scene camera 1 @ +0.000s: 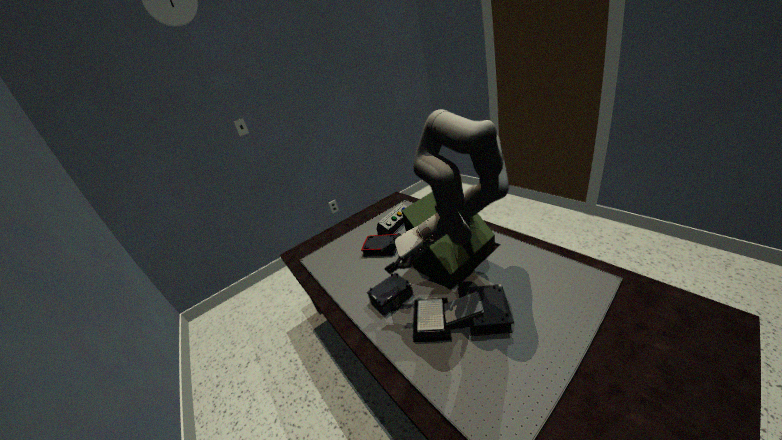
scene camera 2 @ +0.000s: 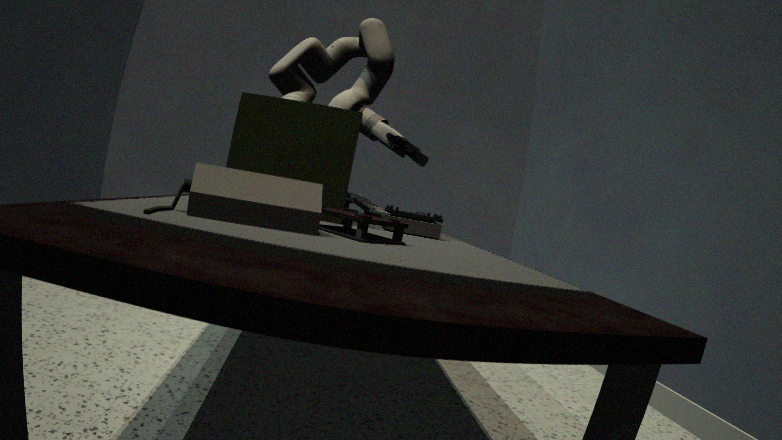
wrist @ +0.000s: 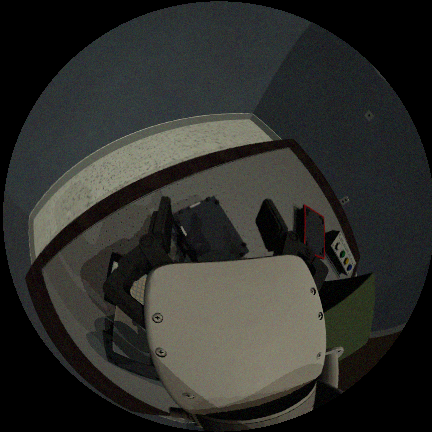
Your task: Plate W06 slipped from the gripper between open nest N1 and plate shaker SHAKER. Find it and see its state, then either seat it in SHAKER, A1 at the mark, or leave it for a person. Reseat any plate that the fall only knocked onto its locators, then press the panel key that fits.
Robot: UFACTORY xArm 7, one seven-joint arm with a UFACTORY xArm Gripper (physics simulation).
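Frame: origin at the arm's base, x back, y left, z down, level; metres.
Seen in the pictures: gripper, between the fingertips: [scene camera 1: 384, 261] [scene camera 2: 421, 158] [wrist: 217, 208]; arm's base, origin of its link: [scene camera 2: 280, 141].
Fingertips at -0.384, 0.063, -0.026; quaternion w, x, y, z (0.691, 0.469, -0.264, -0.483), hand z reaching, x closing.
Pixels of each thing's middle, then the offset from my fingertips to it, as dx, dy, dz. "spot": a spot on its surface instead. Level surfaces: height alone.
- dark box, a spot on its surface: [wrist: 212, 230] spot: -0.006, -0.037, +0.152
- pale gridded well plate, middle of its body: [wrist: 135, 290] [scene camera 1: 430, 314] +0.045, +0.159, +0.172
- black nest, middle of its body: [scene camera 1: 431, 318] +0.046, +0.160, +0.193
- grey slab, middle of its body: [wrist: 131, 335] [scene camera 2: 365, 203] [scene camera 1: 462, 308] +0.134, +0.224, +0.155
- second dark device, middle of its body: [wrist: 136, 357] [scene camera 1: 488, 307] +0.208, +0.272, +0.175
- key panel, middle of its body: [scene camera 2: 254, 197] [wrist: 341, 254] [scene camera 1: 394, 219] +0.306, -0.477, +0.165
- perforated mat, height of its surface: dz +0.206
- dark table, height of its surface: dz +0.220
My gripper [scene camera 1: 397, 265] [scene camera 2: 415, 154] [wrist: 217, 208] is open and empty, high above the bench. Below it is a dark box [scene camera 1: 389, 294] [wrist: 212, 230] with small corner posts. A pale gridded well plate [scene camera 1: 430, 315] [wrist: 138, 290] sits in a black nest [scene camera 1: 432, 337], partly hidden by the gripper in the wrist view. A grey slab [scene camera 1: 464, 308] [wrist: 126, 327], perhaps a plate, lies tilted between that nest and a second dark device [scene camera 1: 494, 311] with corner knobs. No labels are readable, so I cannot tell which is W06, N1 or SHAKER.
A red-rimmed dark stand [scene camera 1: 377, 244] [scene camera 2: 377, 220] [wrist: 314, 232] is near the key panel [scene camera 1: 392, 217] [wrist: 342, 254] with coloured keys. A tall green block [scene camera 1: 458, 246] [scene camera 2: 295, 147] [wrist: 352, 320] stands beside the arm. The perforated mat [scene camera 1: 546, 306] lies on the dark table [scene camera 1: 672, 361].
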